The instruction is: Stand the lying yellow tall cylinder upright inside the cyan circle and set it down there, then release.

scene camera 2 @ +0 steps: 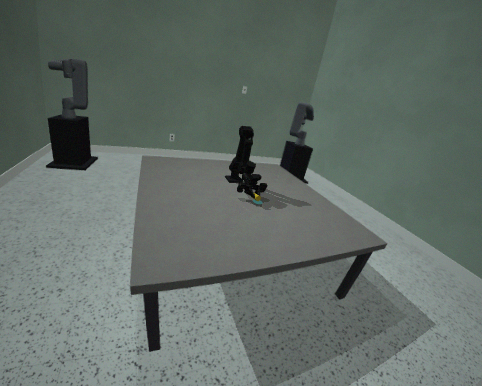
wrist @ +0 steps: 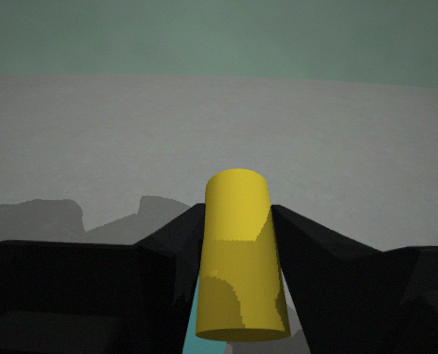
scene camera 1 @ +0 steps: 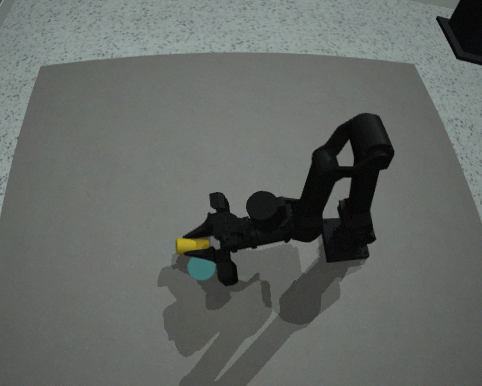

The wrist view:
my gripper
yellow tall cylinder: held by my gripper
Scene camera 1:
my gripper
